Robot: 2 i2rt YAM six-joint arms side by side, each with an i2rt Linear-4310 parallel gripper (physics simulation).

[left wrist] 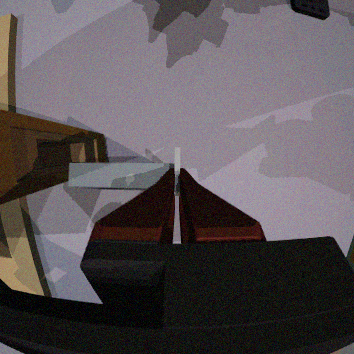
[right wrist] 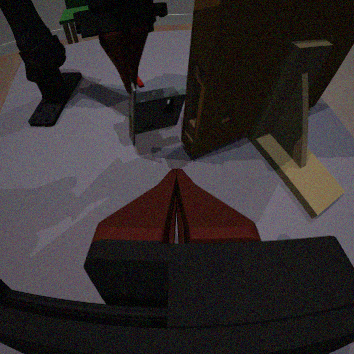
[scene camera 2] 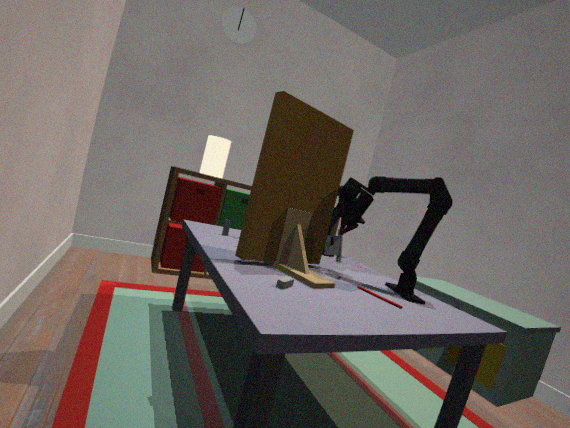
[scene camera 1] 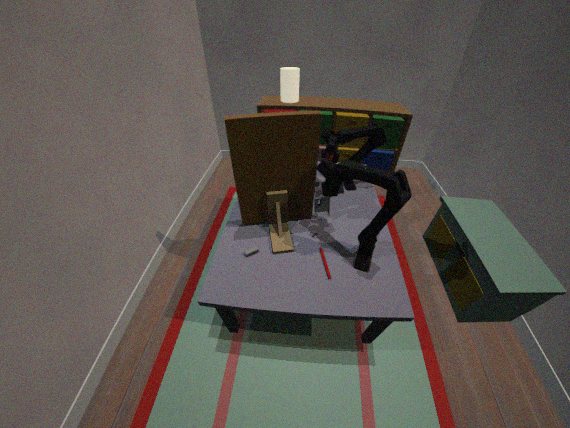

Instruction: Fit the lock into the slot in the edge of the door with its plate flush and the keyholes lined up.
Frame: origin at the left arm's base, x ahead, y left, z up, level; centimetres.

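Seen in the pictures: left gripper, fingertip midpoint: (left wrist: 176, 176) (right wrist: 131, 92) (scene camera 2: 340, 233) (scene camera 1: 329, 195); right gripper, fingertip midpoint: (right wrist: 176, 176); left arm's base, link origin: (right wrist: 57, 97) (scene camera 2: 403, 293) (scene camera 1: 364, 254); right arm's base, link origin: (scene camera 1: 347, 181).
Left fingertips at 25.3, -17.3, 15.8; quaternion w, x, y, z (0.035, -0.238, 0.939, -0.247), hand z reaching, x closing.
Observation:
Offsets run from my left fingertips to a thing's top centre, as dx, dy, dz. Level surfaces: height alone.
The door @[+24.1, +12.9, +42.3] (scene camera 1: 275, 160) (scene camera 2: 305, 160) (right wrist: 235, 30) stands upright in wooden feet. Its edge slot (left wrist: 52, 152) shows in the left wrist view. The grey lock (scene camera 2: 332, 246) (left wrist: 117, 176) (right wrist: 160, 112) has its case pointing at the door edge. In the left wrist view the case end overlaps the door just below the slot; I cannot tell whether it touches. My left gripper (left wrist: 176, 176) (right wrist: 131, 92) is shut on the lock's plate and holds it above the table. My right gripper (right wrist: 176, 176) is shut and empty, apart from lock and door. Keyhole alignment cannot be judged.
A wooden foot (scene camera 1: 282, 245) (scene camera 2: 320, 281) (right wrist: 310, 187) projects from the door. A red rod @[-8.6, +29.8, -15.2] (scene camera 1: 325, 263) (scene camera 2: 380, 297) and a small grey block @[+25.6, +38.6, -13.6] (scene camera 1: 251, 252) (scene camera 2: 285, 283) lie on the table @[dz -15.8] (scene camera 1: 280, 292) (scene camera 2: 400, 325). A green cabinet (scene camera 1: 500, 245) stands beside it.

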